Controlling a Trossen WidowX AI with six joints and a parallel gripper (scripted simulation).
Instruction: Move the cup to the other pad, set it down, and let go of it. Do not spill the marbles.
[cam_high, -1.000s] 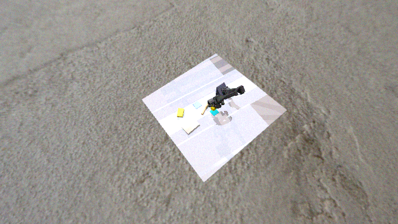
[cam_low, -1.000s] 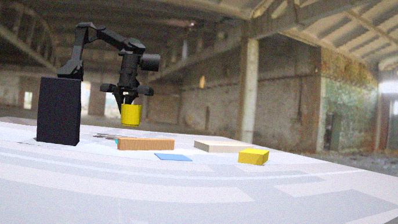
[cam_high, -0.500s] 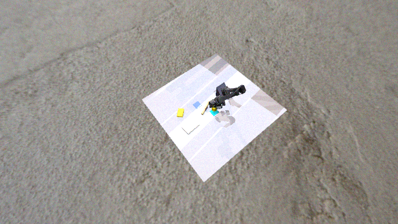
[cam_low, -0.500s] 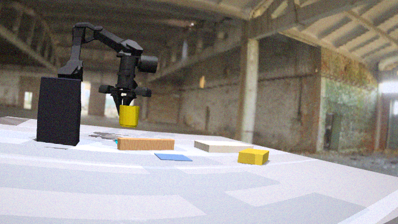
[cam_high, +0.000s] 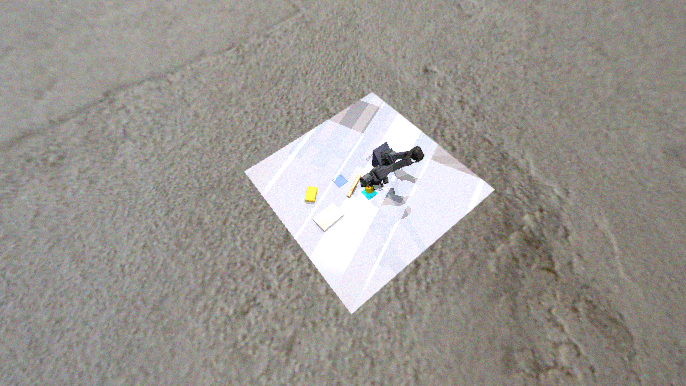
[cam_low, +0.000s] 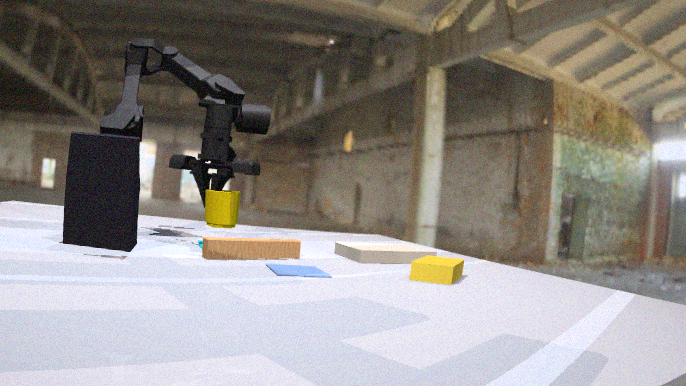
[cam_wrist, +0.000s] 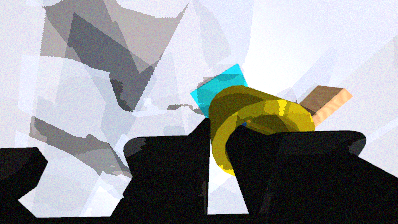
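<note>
My gripper tip is now 80 mm above the cyan pad, 30 mm short of it and 10 mm to the left of it. The rest, counted from my gripper tip: blue marble (30 mm to the right, 30 mm ahead, 20 mm below); yellow cup (20 mm ahead, 10 mm to the right); wooden bar (110 mm to the right, 90 mm ahead, 60 mm below).
</note>
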